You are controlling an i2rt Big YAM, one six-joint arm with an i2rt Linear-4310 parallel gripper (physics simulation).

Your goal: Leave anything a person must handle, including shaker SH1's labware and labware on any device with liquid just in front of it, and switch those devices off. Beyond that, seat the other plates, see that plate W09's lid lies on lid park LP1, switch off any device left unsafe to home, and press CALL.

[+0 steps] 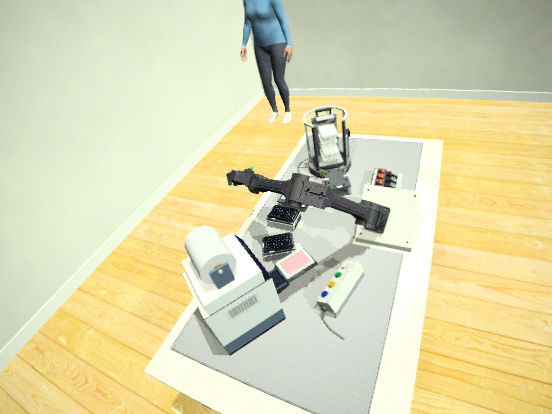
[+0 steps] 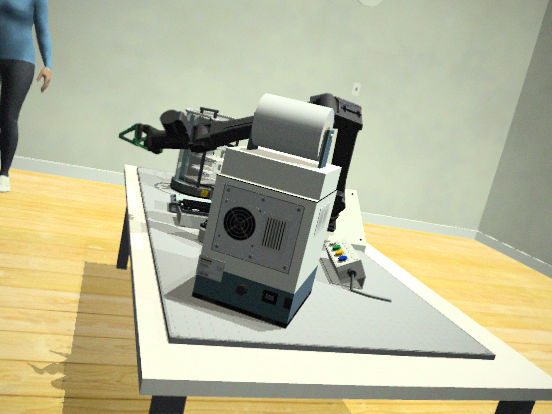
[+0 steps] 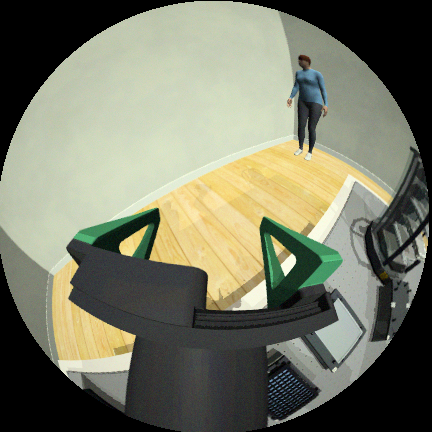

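Where they show: gripper, between the fingertips: (image 2: 127,139) (image 3: 209,217); arm's base, origin of its link: (image 1: 377,218).
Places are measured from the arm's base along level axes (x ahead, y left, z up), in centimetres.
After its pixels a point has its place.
My gripper (image 1: 239,174) @[x 71.0, y 5.4, z 14.3 cm] (image 2: 128,135) @[x 71.0, y 5.4, z 14.3 cm] (image 3: 209,217) @[x 71.0, y 5.4, z 14.3 cm] is open and empty, held high beyond the table's long edge. A dark well plate (image 1: 283,214) @[x 43.1, y 10.2, z -1.6 cm] (image 3: 291,392) @[x 43.5, y 7.8, z -1.7 cm] sits on a device near the arm; a second dark plate (image 1: 278,243) @[x 36.1, y 27.4, z -1.8 cm] sits beside it. A pink-topped plate (image 1: 295,263) @[x 20.8, y 38.1, z 4.3 cm] lies at the front of the white roll-topped device (image 1: 245,305) @[x 23.4, y 65.5, z 13.9 cm] (image 2: 260,225) @[x 38.6, y 72.1, z 11.4 cm]. A pale flat panel in a dark frame (image 3: 337,330) @[x 46.6, y -6.2, z -3.9 cm] lies near the first dark plate. Three red rocker switches (image 1: 381,176) @[x 8.0, y -34.3, z -3.4 cm] stand in a row; their positions are unclear. The button box (image 1: 345,290) @[x 0.5, y 38.1, z -2.6 cm] (image 2: 345,260) @[x 6.9, y 44.2, z -1.2 cm] has green, yellow and blue buttons. Labels are unreadable.
A round tower rack (image 1: 311,150) @[x 46.6, y -32.1, z 8.1 cm] (image 3: 371,250) @[x 49.3, y -32.4, z -5.6 cm] with stacked pale labware stands at the table's far end, with a small grey device (image 1: 337,178) @[x 29.0, y -24.7, z -2.3 cm] (image 3: 398,305) beside it. A person in blue (image 1: 267,25) (image 2: 17,35) (image 3: 310,87) stands beyond the table. A cable (image 1: 331,330) @[x 0.2, y 52.8, z -7.6 cm] (image 2: 370,296) @[x 0.6, y 52.8, z -7.9 cm] trails from the button box.
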